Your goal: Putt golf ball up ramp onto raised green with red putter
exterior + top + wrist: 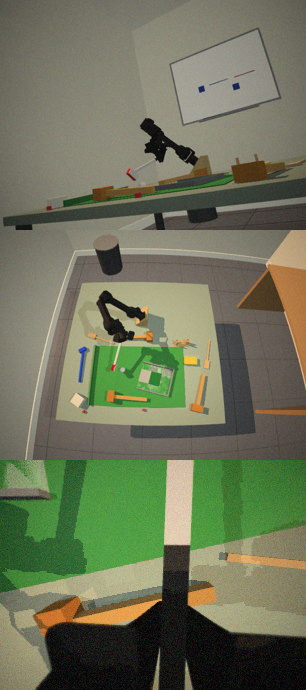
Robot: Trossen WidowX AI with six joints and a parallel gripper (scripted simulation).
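My gripper tip is now 11 cm short of the red putter, 4 cm to the left of it and 1 cm above it. The rest, counted from my gripper tip: green mat (27 cm ahead, 13 cm below, 8 cm to the left); then white golf ball (22 cm ahead, 10 cm below, 3 cm to the right); then blue putter (37 cm to the right, 14 cm ahead, 11 cm below).
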